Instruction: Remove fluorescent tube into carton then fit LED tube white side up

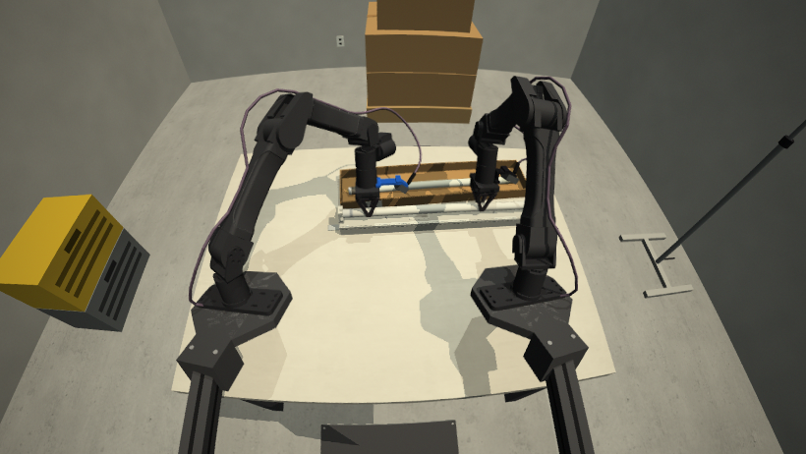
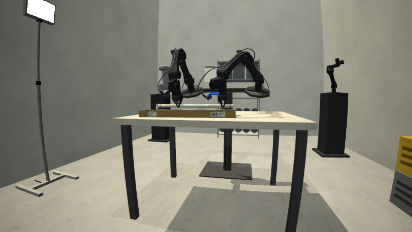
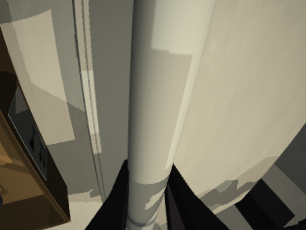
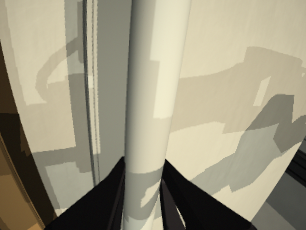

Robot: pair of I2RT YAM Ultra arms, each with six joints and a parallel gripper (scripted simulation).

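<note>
The white light fixture lies 12 cm to the left of my right hand and 1 cm below it. Also, from my right hand: old fluorescent tube: 14 cm ahead, 12 cm to the left, 5 cm below; LED tube: 12 cm to the left; brown carton: 15 cm ahead, 12 cm to the left, 5 cm below.
</note>
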